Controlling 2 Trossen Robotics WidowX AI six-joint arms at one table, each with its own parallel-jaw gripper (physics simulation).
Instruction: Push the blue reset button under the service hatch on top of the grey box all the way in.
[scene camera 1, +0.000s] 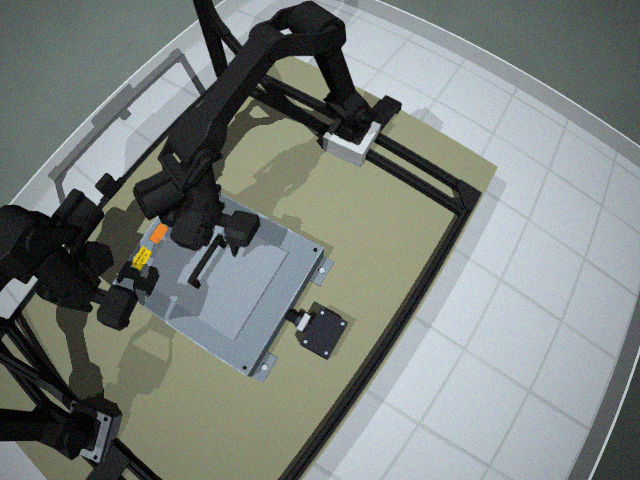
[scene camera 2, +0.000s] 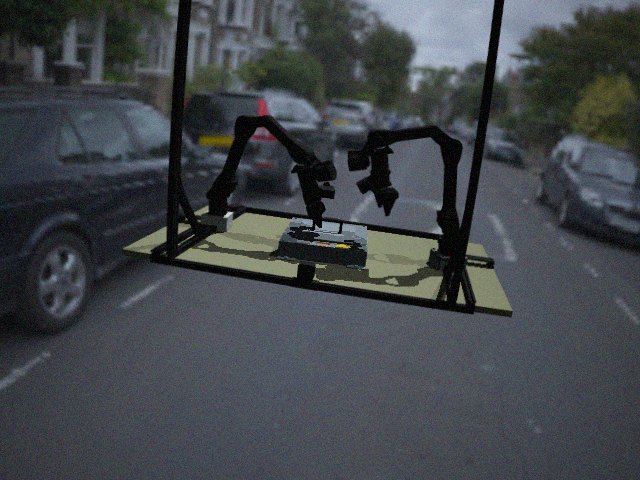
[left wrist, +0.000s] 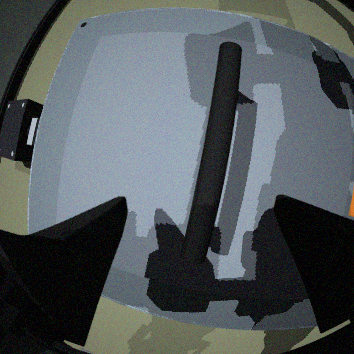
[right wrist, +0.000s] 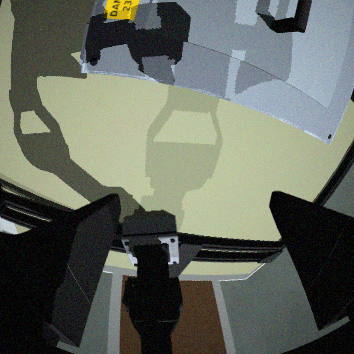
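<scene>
I can see my left gripper in scene camera 1, in scene camera 2 and in the left wrist view (203, 204), though in the right wrist view it is out of frame. On my left gripper, (scene camera 1: 192, 220) and (scene camera 2: 322, 186) are the same spot. My right gripper is visible to me in scene camera 1 (109, 317), in scene camera 2 (383, 211) and in the right wrist view (197, 200), whereas it is out of frame in the left wrist view.
</scene>
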